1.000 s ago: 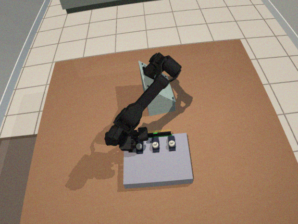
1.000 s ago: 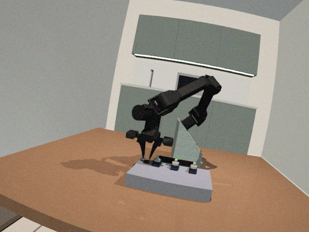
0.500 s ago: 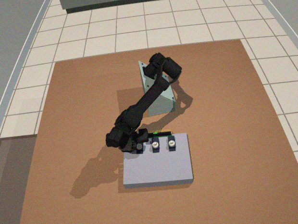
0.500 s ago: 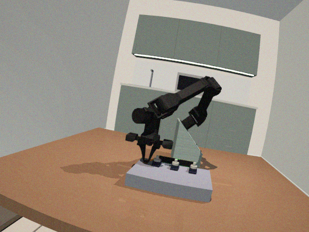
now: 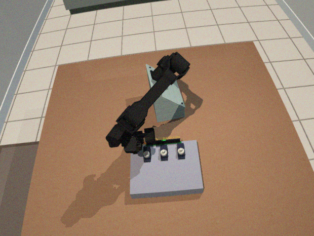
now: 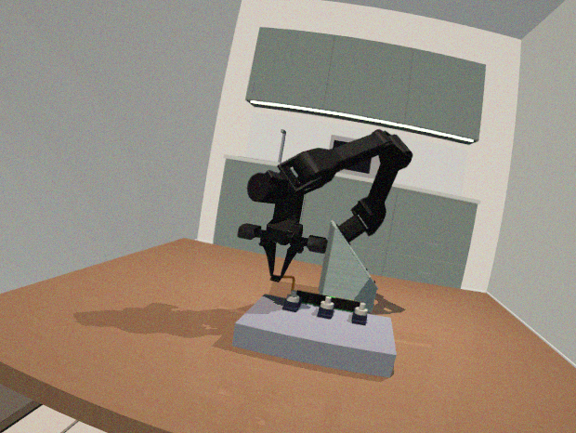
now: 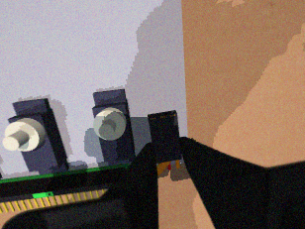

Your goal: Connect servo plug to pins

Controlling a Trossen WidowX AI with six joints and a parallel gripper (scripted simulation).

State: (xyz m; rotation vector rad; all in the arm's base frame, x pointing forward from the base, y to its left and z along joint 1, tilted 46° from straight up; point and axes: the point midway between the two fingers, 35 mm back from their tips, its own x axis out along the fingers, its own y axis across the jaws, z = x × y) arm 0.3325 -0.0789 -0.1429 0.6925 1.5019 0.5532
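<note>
Right now my gripper tip is 40 mm past the green band, 130 mm to the right of it and 30 mm above it. From my gripper tip the other things lie so: grey holder block: 120 mm ahead, 100 mm to the left, 80 mm below.
</note>
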